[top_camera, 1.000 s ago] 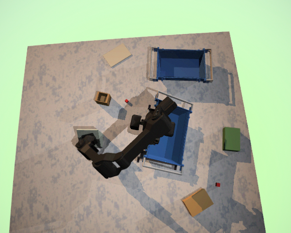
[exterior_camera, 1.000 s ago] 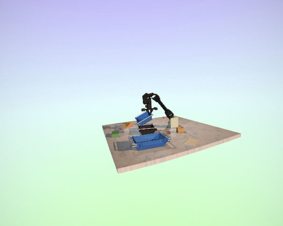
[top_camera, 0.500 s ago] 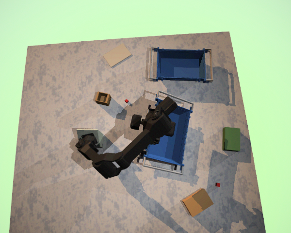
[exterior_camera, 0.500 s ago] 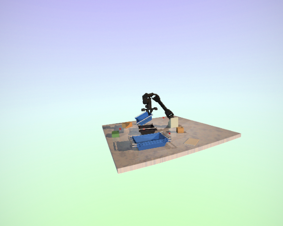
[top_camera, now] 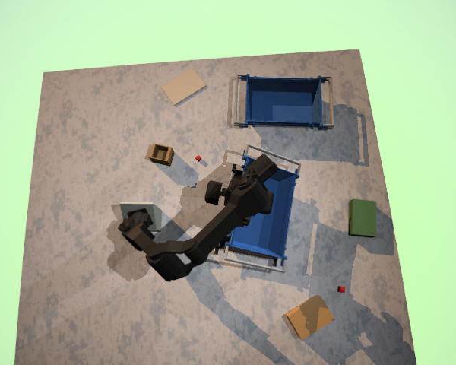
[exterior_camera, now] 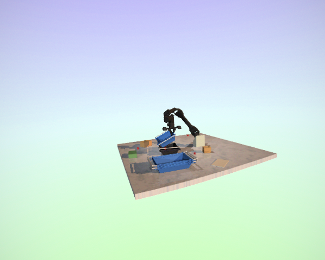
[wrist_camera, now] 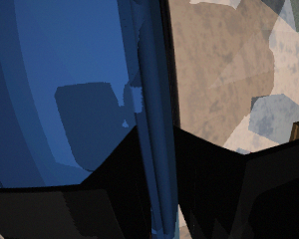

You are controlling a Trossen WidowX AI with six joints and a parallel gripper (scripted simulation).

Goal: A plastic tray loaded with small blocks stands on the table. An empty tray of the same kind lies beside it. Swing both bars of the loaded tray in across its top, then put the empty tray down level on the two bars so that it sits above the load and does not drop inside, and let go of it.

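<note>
Now: gripper tip 8 cm short of the blue tray and 3 cm to the left of it. The rest, counted from my gripper tip: green block: 41 cm ahead, 14 cm below, 10 cm to the right; then brown box: 26 cm to the left, 23 cm behind, 14 cm below; then orange block: 37 cm to the right, 15 cm ahead, 13 cm below.
</note>
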